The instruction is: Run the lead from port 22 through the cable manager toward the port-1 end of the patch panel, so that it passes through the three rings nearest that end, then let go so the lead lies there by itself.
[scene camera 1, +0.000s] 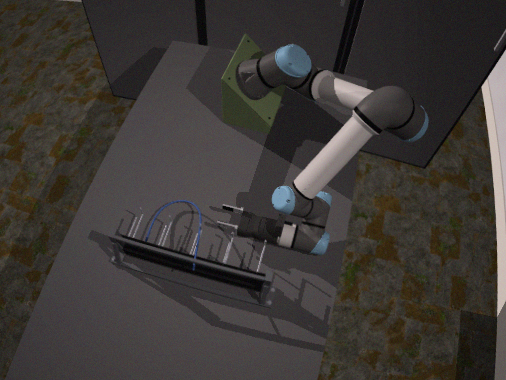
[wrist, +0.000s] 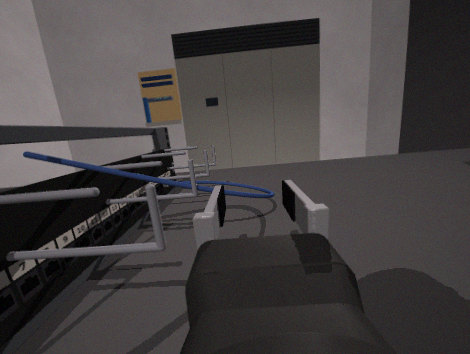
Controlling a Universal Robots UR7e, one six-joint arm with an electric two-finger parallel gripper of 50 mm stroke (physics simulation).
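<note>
The blue lead (scene camera 1: pixel 201 225) (wrist: pixel 125 173) rises from the left part of the patch panel (scene camera 1: pixel 225 271) (wrist: pixel 80 229), arcs out over the table and comes back across the panel near its middle. In the wrist view it crosses a middle ring (wrist: pixel 193 172); whether it runs inside that ring I cannot tell. The nearer ring (wrist: pixel 156 220) stands at the left, by labels 7 to 10. Rings toward the right end, such as the end ring (scene camera 1: pixel 261 256), have no lead visible in them. My gripper (scene camera 1: pixel 221 215) (wrist: pixel 253 194) is open and empty, right of the loop, on the rings' side of the panel.
The grey table (scene camera 1: pixel 135 145) (wrist: pixel 400 220) carries the panel and the green arm base (scene camera 1: pixel 245 112). Dark cabinets (scene camera 1: pixel 145 40) stand behind it. In the wrist view, a pale cabinet (wrist: pixel 250 105) and a yellow poster (wrist: pixel 160 90) are in the background.
</note>
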